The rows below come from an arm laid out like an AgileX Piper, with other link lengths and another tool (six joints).
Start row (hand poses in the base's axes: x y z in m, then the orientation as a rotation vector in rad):
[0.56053, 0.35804, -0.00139, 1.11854, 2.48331, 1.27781]
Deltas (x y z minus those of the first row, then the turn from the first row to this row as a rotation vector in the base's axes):
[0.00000, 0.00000, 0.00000, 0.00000, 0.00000, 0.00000]
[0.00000, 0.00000, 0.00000, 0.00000, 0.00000, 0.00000]
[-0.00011, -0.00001, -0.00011, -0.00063, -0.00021, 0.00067]
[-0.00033, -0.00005, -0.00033, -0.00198, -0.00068, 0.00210]
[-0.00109, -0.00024, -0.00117, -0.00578, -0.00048, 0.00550]
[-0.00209, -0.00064, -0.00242, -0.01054, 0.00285, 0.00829]
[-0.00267, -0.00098, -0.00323, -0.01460, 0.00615, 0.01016]
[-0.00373, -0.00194, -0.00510, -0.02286, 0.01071, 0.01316]
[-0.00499, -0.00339, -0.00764, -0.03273, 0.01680, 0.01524]
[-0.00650, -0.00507, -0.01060, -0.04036, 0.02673, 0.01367]
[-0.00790, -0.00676, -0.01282, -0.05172, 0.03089, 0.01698]
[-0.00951, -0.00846, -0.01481, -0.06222, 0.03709, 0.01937]
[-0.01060, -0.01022, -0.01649, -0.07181, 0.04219, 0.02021]
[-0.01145, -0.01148, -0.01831, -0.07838, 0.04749, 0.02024]
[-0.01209, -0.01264, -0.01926, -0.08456, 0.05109, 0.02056]
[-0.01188, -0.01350, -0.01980, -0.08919, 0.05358, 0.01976]
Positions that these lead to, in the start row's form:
[0.56053, 0.35804, -0.00139, 1.11854, 2.48331, 1.27781]
[0.56053, 0.35804, -0.00139, 1.11854, 2.48331, 1.27781]
[0.56042, 0.35803, -0.00150, 1.11747, 2.48397, 1.27717]
[0.56020, 0.35799, -0.00172, 1.11516, 2.48538, 1.27579]
[0.55944, 0.35780, -0.00256, 1.11075, 2.48986, 1.27136]
[0.55844, 0.35740, -0.00381, 1.10963, 2.49637, 1.26467]
[0.55786, 0.35706, -0.00462, 1.10966, 2.50180, 1.25870]
[0.55680, 0.35610, -0.00649, 1.10861, 2.51056, 1.24684]
[0.55554, 0.35465, -0.00903, 1.10957, 2.52012, 1.23208]
[0.55403, 0.35297, -0.01199, 1.11856, 2.52840, 1.21843]
[0.55263, 0.35128, -0.01421, 1.11598, 2.53801, 1.20228]
[0.55102, 0.34958, -0.01620, 1.11644, 2.54791, 1.18649]
[0.54993, 0.34782, -0.01788, 1.11781, 2.55530, 1.17184]
[0.54908, 0.34656, -0.01970, 1.12097, 2.56113, 1.16113]
[0.54844, 0.34540, -0.02065, 1.12235, 2.56585, 1.15150]
[0.54865, 0.34454, -0.02119, 1.12434, 2.56831, 1.14408]

